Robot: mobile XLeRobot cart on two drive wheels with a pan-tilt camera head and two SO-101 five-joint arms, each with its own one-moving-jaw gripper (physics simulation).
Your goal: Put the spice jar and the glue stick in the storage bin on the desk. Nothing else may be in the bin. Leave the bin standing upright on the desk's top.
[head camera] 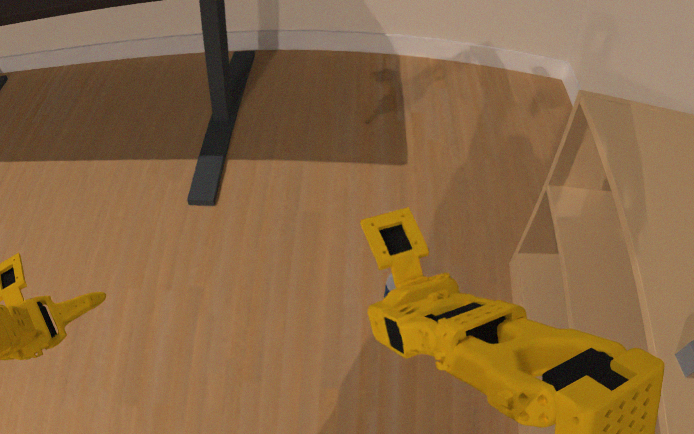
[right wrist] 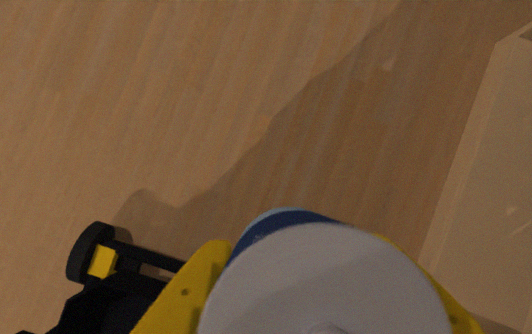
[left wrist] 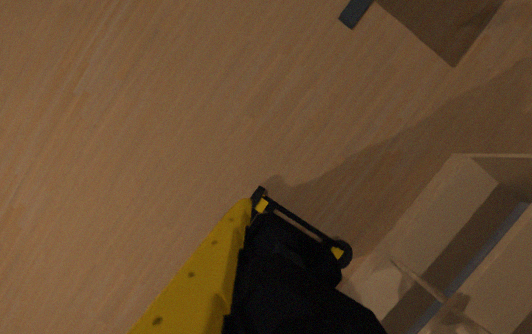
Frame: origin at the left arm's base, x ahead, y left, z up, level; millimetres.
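Seen in the pictures: left end effector, tool point: (head camera: 41,336) (left wrist: 250,208); right end effector, tool point: (head camera: 383,305) (right wrist: 229,262).
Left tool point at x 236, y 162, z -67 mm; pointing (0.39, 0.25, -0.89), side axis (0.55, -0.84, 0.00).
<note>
A point is followed by its place in that frame.
My right gripper (head camera: 390,287) {x 292, y -203, z -47 mm} (right wrist: 325,253) is shut on a round cylinder with a grey top and a blue band (right wrist: 322,278). It looks like the glue stick, and only a sliver of it (head camera: 388,284) {x 294, y -204, z -11 mm} shows under the wrist in the head view. The gripper holds it above the wooden floor. My left gripper (head camera: 79,304) (left wrist: 248,206) is open and empty at the far left, with only one jaw in view. Of the desk I see only a dark leg (head camera: 216,89) {x 1280, y 189, z -615 mm} and its foot (head camera: 205,180) (left wrist: 354,12).
A light wooden shelf unit (head camera: 566,277) {x 542, y -612, z -431 mm} (left wrist: 420,224) {x 394, y -629, z -696 mm} (right wrist: 465,203) {x 401, y -619, z -696 mm} stands close on the right. The wall and its pale baseboard (head camera: 453,46) {x 1669, y -585, z -703 mm} run along the back. The cart's own black base (left wrist: 293,275) {x 67, y -37, z -327 mm} (right wrist: 94,253) {x 71, y 73, z -675 mm} shows under the wrists.
</note>
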